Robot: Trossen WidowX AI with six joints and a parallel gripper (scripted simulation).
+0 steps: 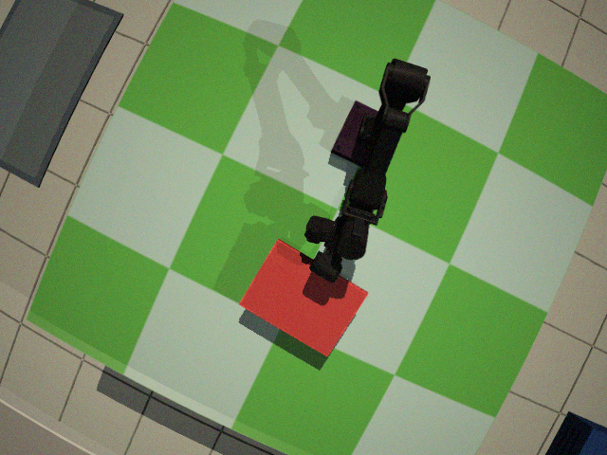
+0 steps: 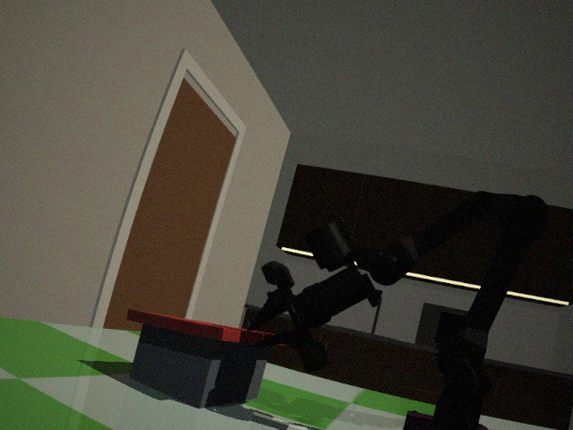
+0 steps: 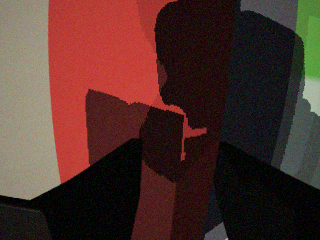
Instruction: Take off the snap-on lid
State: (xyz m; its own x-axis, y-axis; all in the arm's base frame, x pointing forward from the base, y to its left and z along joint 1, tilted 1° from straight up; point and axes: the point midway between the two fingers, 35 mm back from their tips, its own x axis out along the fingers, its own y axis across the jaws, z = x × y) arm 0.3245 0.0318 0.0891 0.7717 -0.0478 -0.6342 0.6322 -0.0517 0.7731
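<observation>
Now: the flat red lid 80 mm ahead of my gripper tip. The rest, counted from my gripper tip: grey storage box (80 mm ahead, 60 mm below).
</observation>
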